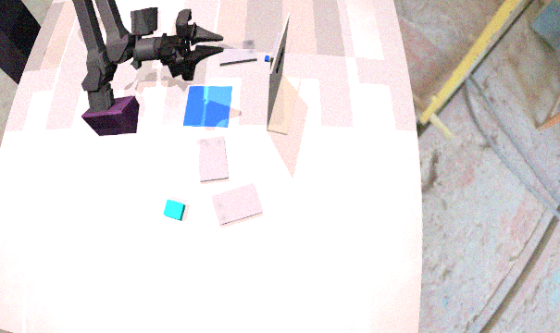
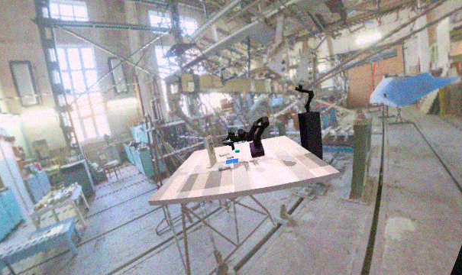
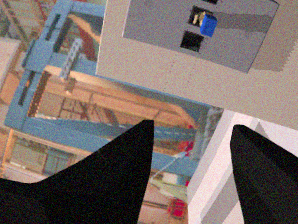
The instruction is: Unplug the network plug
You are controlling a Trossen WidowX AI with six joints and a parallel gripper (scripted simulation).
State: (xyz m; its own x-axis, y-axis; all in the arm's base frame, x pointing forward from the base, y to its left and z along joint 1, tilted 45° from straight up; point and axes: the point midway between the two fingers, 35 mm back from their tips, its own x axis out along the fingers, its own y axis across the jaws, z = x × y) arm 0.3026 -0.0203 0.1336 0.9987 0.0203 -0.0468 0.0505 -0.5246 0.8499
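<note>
Right now my gripper tip is 110 mm short of the network plug, 40 mm to the left of it and 10 mm above it. Also, from my gripper tip: upright panel (130 mm ahead, 90 mm below, 50 mm to the right); then blue square (210 mm below, 60 mm behind, 50 mm to the right); then cyan cube (330 mm to the right, 200 mm below, 130 mm behind).
</note>
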